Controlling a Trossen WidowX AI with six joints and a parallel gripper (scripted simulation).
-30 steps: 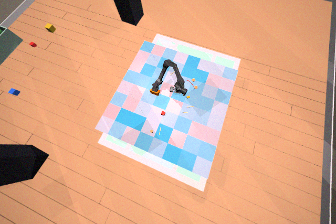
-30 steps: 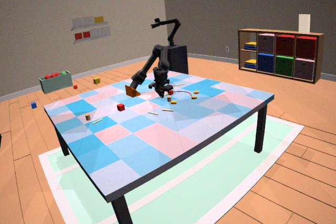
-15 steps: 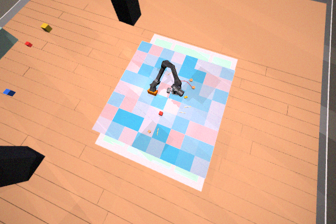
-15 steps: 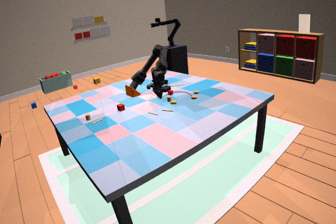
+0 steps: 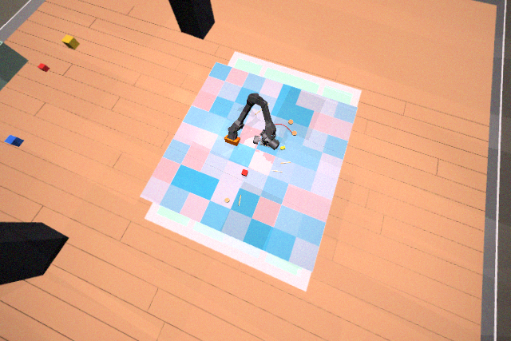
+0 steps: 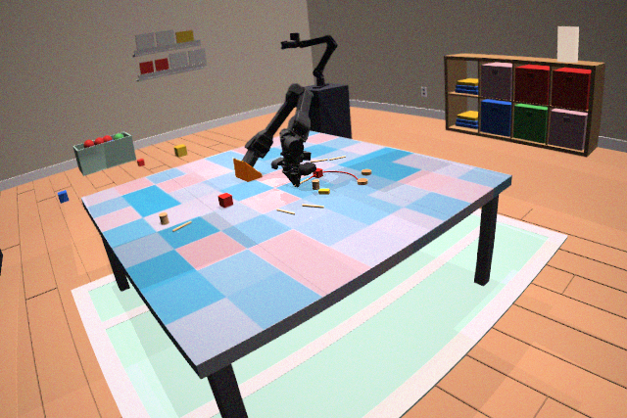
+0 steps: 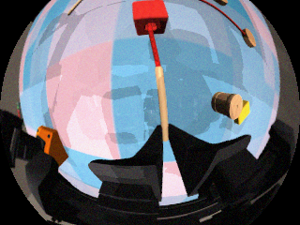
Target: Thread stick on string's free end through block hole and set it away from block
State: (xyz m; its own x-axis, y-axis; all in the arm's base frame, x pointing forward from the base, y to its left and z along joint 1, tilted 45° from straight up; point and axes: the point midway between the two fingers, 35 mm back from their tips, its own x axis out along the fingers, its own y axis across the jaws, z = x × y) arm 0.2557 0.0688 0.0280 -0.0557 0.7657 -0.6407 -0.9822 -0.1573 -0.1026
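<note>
Right now my gripper tip is 130 mm short of the yellow piece, 30 mm to the right of it and 10 mm below it.
</note>
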